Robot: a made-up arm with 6 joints. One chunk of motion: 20 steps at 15 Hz.
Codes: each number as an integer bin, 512 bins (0 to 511) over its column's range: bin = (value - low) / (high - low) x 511, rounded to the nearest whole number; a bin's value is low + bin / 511 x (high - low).
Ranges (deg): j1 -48..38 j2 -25..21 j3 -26..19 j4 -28..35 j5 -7..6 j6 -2..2
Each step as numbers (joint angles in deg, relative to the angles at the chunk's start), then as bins.
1 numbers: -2.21 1.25 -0.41 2.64 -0.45 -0.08
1 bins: 272 292 291 249 257 245
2 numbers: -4.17 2.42 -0.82 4.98 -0.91 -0.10
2 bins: 260 305 286 268 239 243
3 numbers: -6.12 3.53 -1.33 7.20 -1.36 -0.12
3 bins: 249 317 280 286 222 240
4 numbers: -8.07 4.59 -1.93 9.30 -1.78 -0.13
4 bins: 237 329 273 303 205 239
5 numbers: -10.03 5.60 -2.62 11.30 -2.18 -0.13
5 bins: 226 340 265 319 189 239
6 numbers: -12.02 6.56 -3.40 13.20 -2.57 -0.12
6 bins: 214 351 257 334 174 240
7 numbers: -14.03 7.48 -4.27 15.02 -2.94 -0.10
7 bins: 202 361 247 349 160 243
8 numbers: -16.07 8.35 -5.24 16.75 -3.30 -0.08
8 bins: 190 370 236 363 145 245
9 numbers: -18.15 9.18 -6.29 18.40 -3.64 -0.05
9 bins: 177 380 224 376 132 249
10 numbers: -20.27 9.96 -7.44 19.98 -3.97 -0.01
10 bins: 165 388 211 389 119 254
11 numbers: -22.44 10.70 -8.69 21.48 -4.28 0.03
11 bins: 152 397 197 401 107 259
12 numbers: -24.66 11.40 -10.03 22.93 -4.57 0.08
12 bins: 139 404 181 413 96 266
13 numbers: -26.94 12.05 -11.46 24.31 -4.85 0.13
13 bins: 125 412 165 424 85 272
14 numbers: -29.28 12.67 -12.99 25.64 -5.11 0.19
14 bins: 111 418 148 435 74 280
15 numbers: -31.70 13.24 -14.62 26.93 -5.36 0.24
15 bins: 97 425 129 446 64 286
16 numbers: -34.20 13.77 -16.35 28.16 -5.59 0.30
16 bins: 82 431 110 456 55 294
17 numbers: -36.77 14.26 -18.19 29.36 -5.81 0.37
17 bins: 67 436 89 465 47 303
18 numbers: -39.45 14.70 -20.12 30.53 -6.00 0.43
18 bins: 51 441 67 475 39 310
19 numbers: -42.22 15.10 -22.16 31.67 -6.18 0.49
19 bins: 34 445 44 484 32 318
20 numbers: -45.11 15.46 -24.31 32.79 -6.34 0.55
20 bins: 17 449 19 493 26 326
